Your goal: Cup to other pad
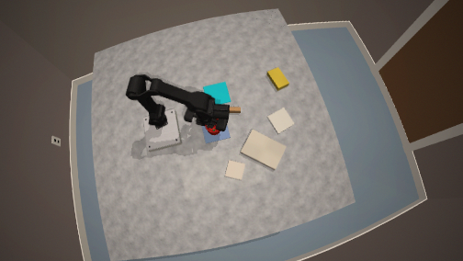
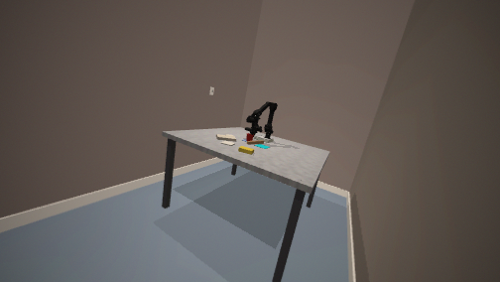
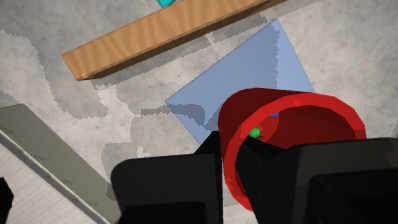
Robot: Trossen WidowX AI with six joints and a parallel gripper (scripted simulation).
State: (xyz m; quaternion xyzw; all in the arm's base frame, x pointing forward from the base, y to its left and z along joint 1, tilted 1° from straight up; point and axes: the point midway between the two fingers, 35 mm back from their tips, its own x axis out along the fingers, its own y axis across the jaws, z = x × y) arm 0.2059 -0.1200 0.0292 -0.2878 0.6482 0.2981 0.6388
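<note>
Now: the light blue pad 50 mm below my gripper tip, 30 mm ahead of it and 20 mm to the right of it. Also, from my gripper tip: teal pad 150 mm to the left, 110 mm ahead, 50 mm below; red cup 20 mm to the right, 20 mm ahead; wooden bar 70 mm ahead, 60 mm to the left, 30 mm below.
</note>
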